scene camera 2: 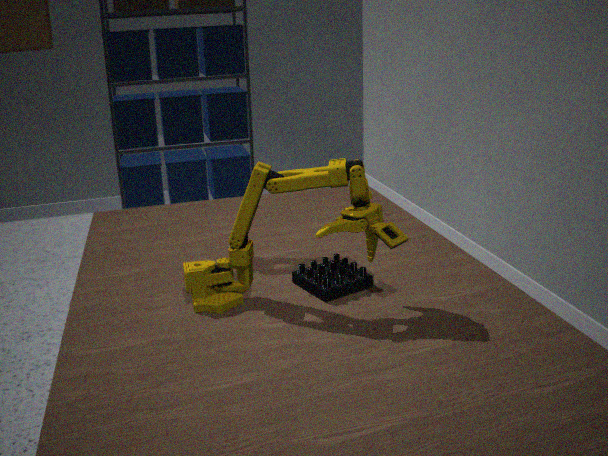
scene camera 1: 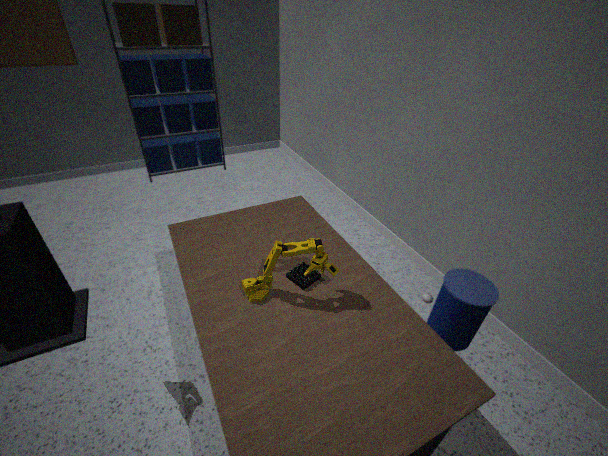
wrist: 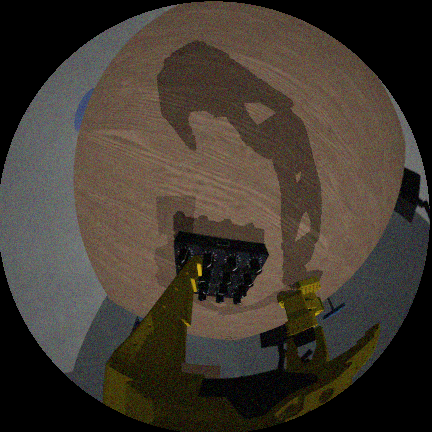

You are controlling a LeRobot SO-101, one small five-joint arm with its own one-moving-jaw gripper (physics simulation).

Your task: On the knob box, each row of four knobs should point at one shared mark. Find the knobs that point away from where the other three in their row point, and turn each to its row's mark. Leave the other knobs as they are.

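Where they show: hand, its tool point: [scene camera 2: 369, 259] [scene camera 1: 321, 273] [wrist: 201, 262]; arm's base, origin of its link: [scene camera 2: 226, 298] [scene camera 1: 260, 290] [wrist: 293, 290].
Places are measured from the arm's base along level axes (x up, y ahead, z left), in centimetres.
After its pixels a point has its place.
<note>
The black knob box [scene camera 1: 300, 281] {x 2.3, y 16.3, z -4.2 cm} [scene camera 2: 327, 295] {x 1.4, y 16.6, z -7.3 cm} [wrist: 221, 243] {x 1.3, y 21.4, z -5.7 cm} lies on the wooden table. Black knobs [scene camera 2: 336, 258] {x 3.3, y 22.0, z 3.8 cm} [wrist: 231, 261] {x 3.1, y 20.0, z -5.4 cm} stand up from its top in rows. The dim, grainy pictures do not show clearly where each knob points. My yellow gripper [scene camera 1: 316, 275] {x 7.4, y 24.0, z -8.3 cm} [scene camera 2: 344, 247] [wrist: 287, 293] is wide open and empty, above the box and apart from it. In scene camera 2, the straight jaw points down over the box's right back part, and the moving jaw swings out to the left. In the wrist view, the straight jaw hides some left-hand knobs.
The wooden table [scene camera 1: 300, 360] {x 0.0, y 0.9, z -35.3 cm} [scene camera 2: 300, 400] {x 0.0, y 4.8, z -33.2 cm} [wrist: 130, 175] {x 0.0, y 34.6, z -7.8 cm} carries the arm's base [scene camera 1: 257, 288] {x 4.3, y -2.0, z -2.2 cm} [scene camera 2: 215, 290] {x 2.3, y -2.0, z -0.9 cm} [wrist: 302, 312] {x 7.1, y 4.1, z -2.5 cm}, left of the box in the scene views. The arm's shadow falls across the table. A blue cylinder [scene camera 1: 460, 310] stands beyond the table's right edge, and a shelf rack [scene camera 1: 175, 94] at the back.
</note>
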